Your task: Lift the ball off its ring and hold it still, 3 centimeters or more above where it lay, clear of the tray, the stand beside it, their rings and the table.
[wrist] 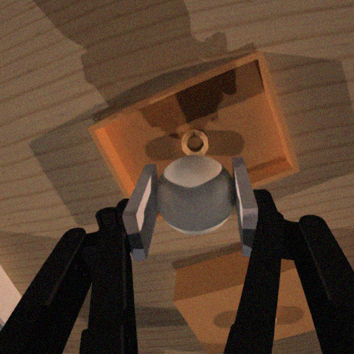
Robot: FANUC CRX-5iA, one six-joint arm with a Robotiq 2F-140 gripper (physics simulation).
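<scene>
A grey-white ball (195, 196) is held between the two finger pads of my gripper (195, 178), which is shut on it, one pad touching each side. The ball is above the orange tray (278, 112) and apart from its floor. A small tan ring (205, 143) lies on the tray floor, in view just beyond the ball and bare. The near part of the tray is hidden behind the ball and the fingers.
The orange stand (215, 290) is at the lower right, partly behind the right finger; its ring is mostly hidden. Both stand and tray rest on the wood-grained table (40, 65). A pale surface shows at the lower left edge.
</scene>
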